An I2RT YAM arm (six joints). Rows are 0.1 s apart.
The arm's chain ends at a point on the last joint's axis. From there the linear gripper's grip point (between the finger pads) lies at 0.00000 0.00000 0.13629 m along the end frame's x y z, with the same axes.
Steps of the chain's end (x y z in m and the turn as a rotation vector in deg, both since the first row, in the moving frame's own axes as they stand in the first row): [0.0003, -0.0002, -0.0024, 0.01, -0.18, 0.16]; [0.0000, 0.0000, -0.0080, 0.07, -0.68, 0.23]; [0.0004, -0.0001, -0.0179, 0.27, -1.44, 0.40]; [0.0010, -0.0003, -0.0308, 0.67, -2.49, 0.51]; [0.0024, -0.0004, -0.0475, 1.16, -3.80, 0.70]
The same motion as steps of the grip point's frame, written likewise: [-0.0001, -0.0002, -0.0024, 0.01, -0.18, 0.16]; [-0.0016, -0.0002, -0.0080, 0.07, -0.68, 0.23]; [-0.0030, -0.0008, -0.0179, 0.27, -1.44, 0.40]; [-0.0049, -0.0019, -0.0309, 0.67, -2.49, 0.51]; [-0.0066, -0.0032, -0.0478, 1.16, -3.80, 0.70]
